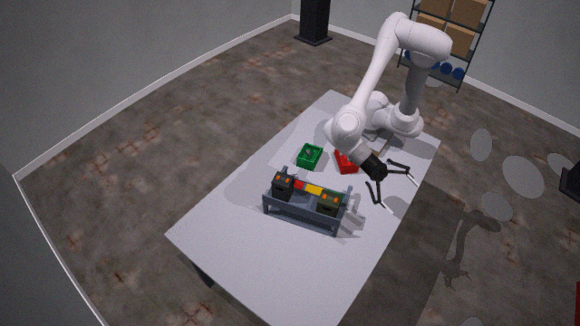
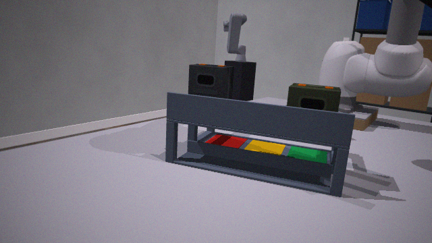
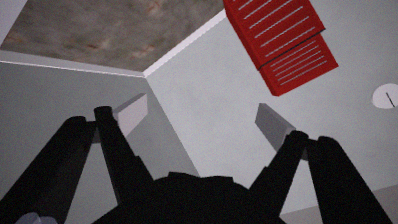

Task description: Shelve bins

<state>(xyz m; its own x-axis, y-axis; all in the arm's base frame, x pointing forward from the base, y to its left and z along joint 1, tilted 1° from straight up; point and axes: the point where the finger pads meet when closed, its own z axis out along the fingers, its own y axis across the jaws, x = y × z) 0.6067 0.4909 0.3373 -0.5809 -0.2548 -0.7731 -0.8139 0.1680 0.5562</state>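
My gripper is now 44 cm to the left of the red bin, 34 cm above it and 30 cm past it. From my hand the other things lie so: olive box (28 cm to the right, 23 cm below, 9 cm ahead); green bin (61 cm to the right, 34 cm below, 18 cm behind); dark grey box (49 cm to the right, 22 cm below, 17 cm ahead).
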